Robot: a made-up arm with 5 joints.
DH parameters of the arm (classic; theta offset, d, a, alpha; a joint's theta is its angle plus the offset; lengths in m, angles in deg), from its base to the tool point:
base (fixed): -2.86 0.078 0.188 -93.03
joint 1: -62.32 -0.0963 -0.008 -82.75
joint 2: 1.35 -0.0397 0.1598 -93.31
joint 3: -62.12 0.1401 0.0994 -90
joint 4: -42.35 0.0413 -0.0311 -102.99
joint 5: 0 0.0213 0.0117 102.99
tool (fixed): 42.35 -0.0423 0 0
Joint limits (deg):
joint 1: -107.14..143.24
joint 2: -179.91..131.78
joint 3: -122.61..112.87
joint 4: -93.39..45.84
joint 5: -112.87..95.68
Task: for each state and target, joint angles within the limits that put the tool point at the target. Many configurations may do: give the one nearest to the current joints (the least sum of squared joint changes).
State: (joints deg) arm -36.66 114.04 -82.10 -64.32 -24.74
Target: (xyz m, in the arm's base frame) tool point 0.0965 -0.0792 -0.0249
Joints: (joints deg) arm -1.67 119.86 -106.44 -54.97 0.10
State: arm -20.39 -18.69 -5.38 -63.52 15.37
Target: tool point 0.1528 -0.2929 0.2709
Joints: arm -61.02 20.81 11.14 -62.39 5.44
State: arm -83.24 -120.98 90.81 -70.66 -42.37
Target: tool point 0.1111 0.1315 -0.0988
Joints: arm -103.99 -116.39 112.87 -80.47 -54.38
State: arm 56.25 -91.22 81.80 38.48 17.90
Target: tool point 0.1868 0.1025 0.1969
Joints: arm 28.35 -101.08 106.37 32.07 45.60
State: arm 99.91 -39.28 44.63 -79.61 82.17
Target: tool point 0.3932 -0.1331 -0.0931
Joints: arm 95.08 -15.87 22.16 -56.27 71.91
